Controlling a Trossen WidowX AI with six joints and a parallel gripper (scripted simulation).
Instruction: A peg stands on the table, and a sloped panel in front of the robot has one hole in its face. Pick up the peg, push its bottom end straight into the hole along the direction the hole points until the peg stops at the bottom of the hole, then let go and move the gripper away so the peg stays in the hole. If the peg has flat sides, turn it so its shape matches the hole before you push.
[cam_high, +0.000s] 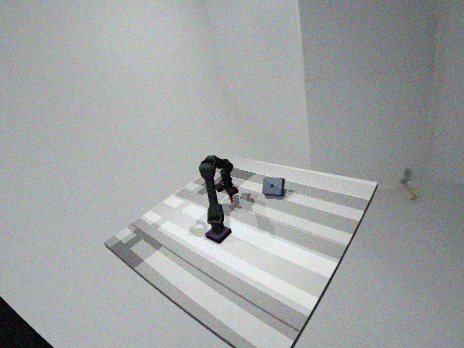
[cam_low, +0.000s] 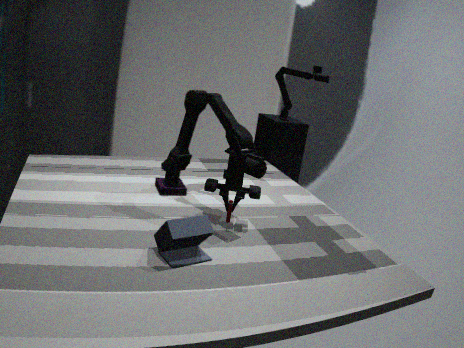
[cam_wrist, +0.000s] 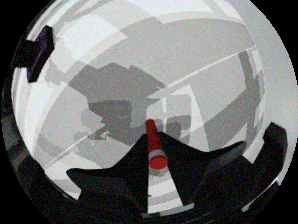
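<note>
Right now my gripper tip is 19 cm short of the sloped grey panel, 22 cm to the left of it and 2 cm below it. Round my gripper tip: red peg (2 cm above).
</note>
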